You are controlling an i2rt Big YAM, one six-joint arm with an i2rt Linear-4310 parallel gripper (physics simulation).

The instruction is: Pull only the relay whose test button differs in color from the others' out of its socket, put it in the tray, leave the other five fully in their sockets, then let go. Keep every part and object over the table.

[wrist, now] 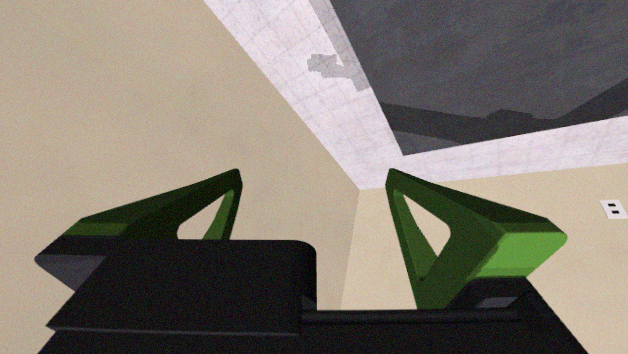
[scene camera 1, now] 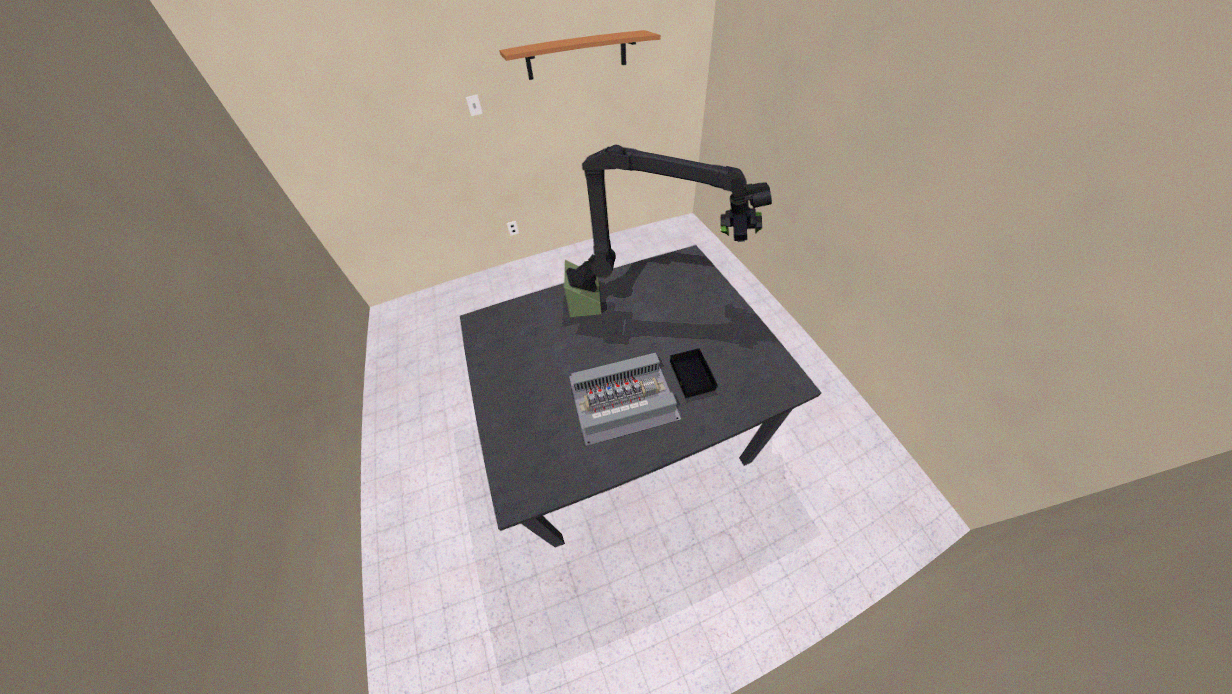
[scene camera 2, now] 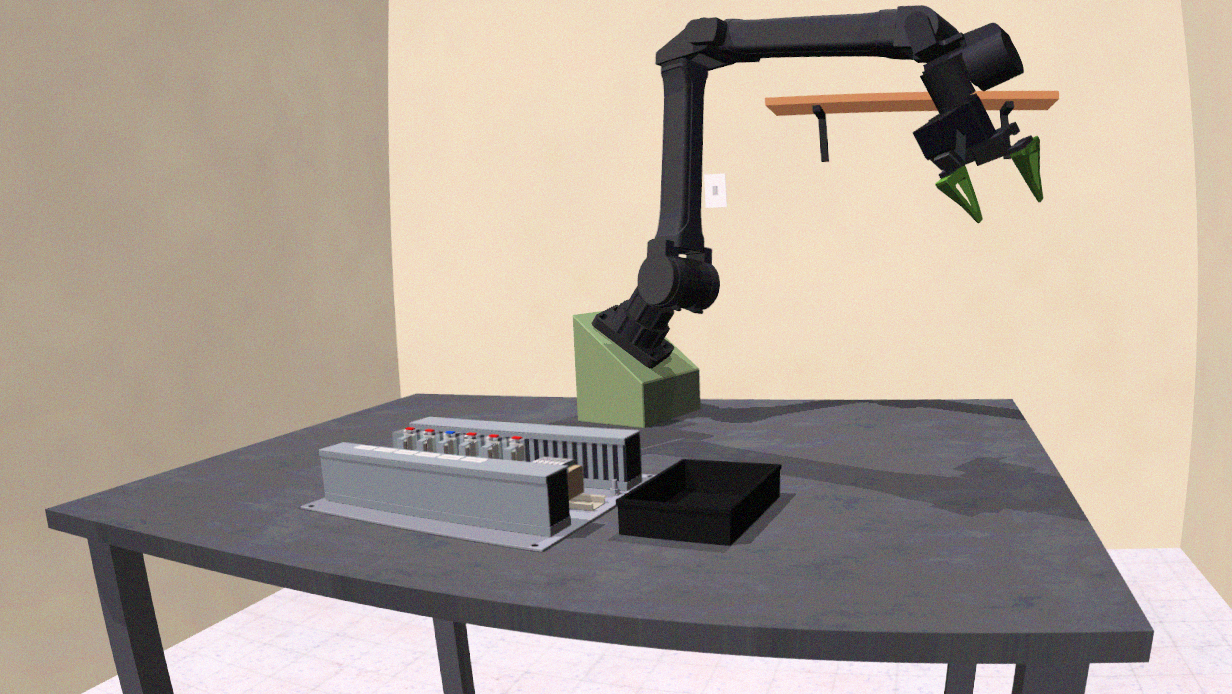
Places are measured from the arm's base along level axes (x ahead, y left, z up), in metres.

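Pixels of known places: gripper, fingertip midpoint: [wrist: 313, 176] [scene camera 2: 1010, 211]; arm's base, origin of the base link: [scene camera 1: 580, 281] [scene camera 2: 631, 339].
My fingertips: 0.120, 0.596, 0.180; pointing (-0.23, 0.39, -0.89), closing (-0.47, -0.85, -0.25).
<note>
Ahead of a thing's pixels: the offset from my fingertips to its middle, as dx, dy, dz.
Six relays stand in a row in their sockets between two grey slotted ducts. The relay with a blue test button @(+0.356, -0.607, -0.255) [scene camera 1: 609, 391] [scene camera 2: 450, 437] is third from the left in both scene views; the other relays @(+0.356, -0.546, -0.255) [scene camera 1: 627, 388] [scene camera 2: 493, 442] have red buttons. Their lower parts are hidden behind the front duct in scene camera 2. The black tray @(+0.343, -0.306, -0.285) [scene camera 1: 693, 373] [scene camera 2: 675, 522] stands right of the panel, and no relay shows in it. My gripper [scene camera 1: 741, 232] [scene camera 2: 1009, 211] [wrist: 313, 176] is open and empty, high up and far to the right of the relays and tray.
The grey front duct @(+0.439, -0.564, -0.269) [scene camera 1: 631, 413] [scene camera 2: 435, 487] and rear duct @(+0.273, -0.564, -0.269) [scene camera 1: 615, 368] [scene camera 2: 525, 428] flank the relays on a mounting plate @(+0.356, -0.564, -0.301) [scene camera 1: 633, 429] [scene camera 2: 422, 526]. A beige block @(+0.356, -0.473, -0.274) [scene camera 2: 574, 482] sits at the row's right end. The green arm base [scene camera 1: 582, 301] [scene camera 2: 608, 379] stands behind. A wall shelf [scene camera 1: 577, 44] [scene camera 2: 862, 103] hangs beyond.
</note>
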